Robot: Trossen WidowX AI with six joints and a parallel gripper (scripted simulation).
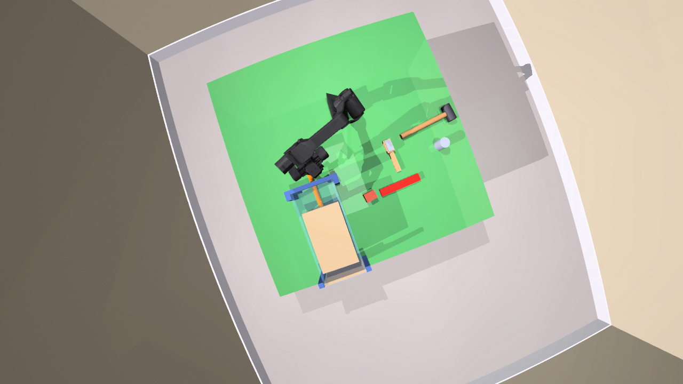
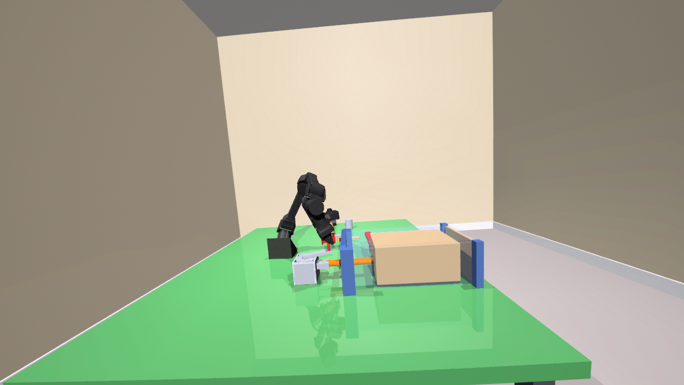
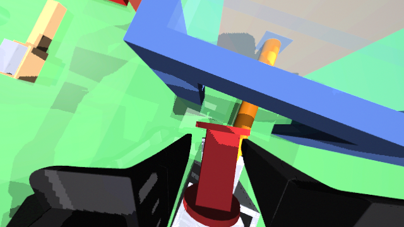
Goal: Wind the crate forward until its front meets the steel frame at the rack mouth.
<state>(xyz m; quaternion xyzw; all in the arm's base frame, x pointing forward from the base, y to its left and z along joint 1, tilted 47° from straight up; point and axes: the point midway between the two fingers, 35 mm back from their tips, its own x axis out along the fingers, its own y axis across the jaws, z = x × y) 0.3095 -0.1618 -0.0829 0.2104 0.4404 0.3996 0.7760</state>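
The red knob is 1 cm behind my gripper tip and 1 cm to the right of it. From my gripper tip the other things lie so: blue steel frame 6 cm ahead, 3 cm to the right, 3 cm below; winch 11 cm behind, 7 cm to the right, 10 cm below; winch handle 5 cm behind, 2 cm to the right, 3 cm below.
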